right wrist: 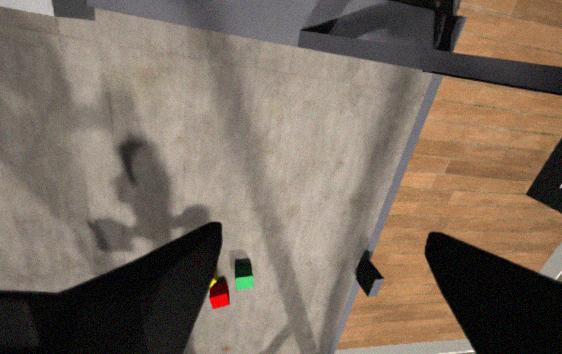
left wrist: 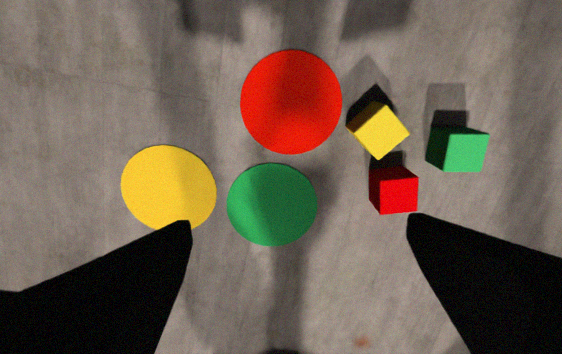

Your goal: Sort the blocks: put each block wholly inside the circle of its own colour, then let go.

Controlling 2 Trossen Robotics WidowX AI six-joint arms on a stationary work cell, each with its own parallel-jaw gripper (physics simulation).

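Observation:
In the left wrist view the red circle [left wrist: 291,102] lies at the upper middle, the green circle [left wrist: 272,204] below it and the yellow circle [left wrist: 160,186] to the left. The yellow block [left wrist: 381,131], the red block [left wrist: 398,194] and the green block [left wrist: 466,151] stand right of the circles, outside them. In the right wrist view the green block [right wrist: 244,281] and red block [right wrist: 219,295] show low down, with a sliver of the yellow block [right wrist: 213,281] behind a finger. My left gripper [left wrist: 299,228] is open and empty above the table. My right gripper [right wrist: 322,237] is open and empty.
The yellow block stands close behind the red block. In the right wrist view the table's edge [right wrist: 400,175] runs down the right side, with a dark bracket [right wrist: 369,275] on it. A dark frame bar [right wrist: 490,70] crosses the top right, above the wooden floor [right wrist: 480,135].

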